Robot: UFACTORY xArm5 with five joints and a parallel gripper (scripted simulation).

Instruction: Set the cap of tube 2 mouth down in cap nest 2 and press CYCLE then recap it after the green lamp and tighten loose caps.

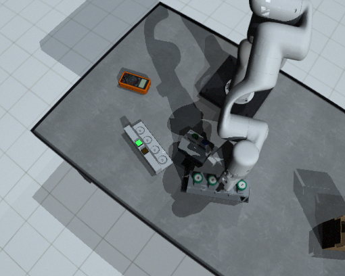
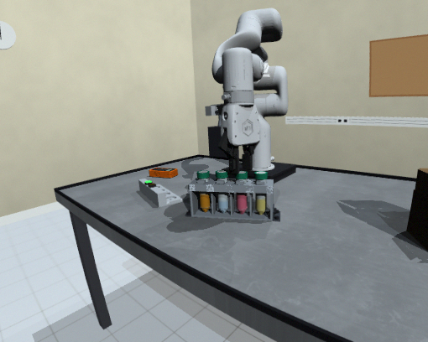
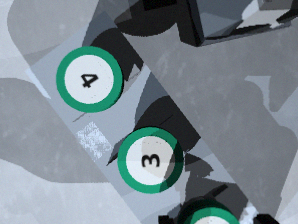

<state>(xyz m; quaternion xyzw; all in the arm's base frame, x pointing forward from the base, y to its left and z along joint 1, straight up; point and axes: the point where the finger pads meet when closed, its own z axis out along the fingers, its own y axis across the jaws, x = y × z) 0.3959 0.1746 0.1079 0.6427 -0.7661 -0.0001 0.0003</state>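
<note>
Right now the tube 2's threaded neck is 3 cm below my hand. Round my hand: key housing: 18 cm to the right, 9 cm below, 8 cm behind; green key: 20 cm to the right, 10 cm behind, 8 cm below; blue key: 16 cm to the right, 10 cm behind, 8 cm below.
</note>
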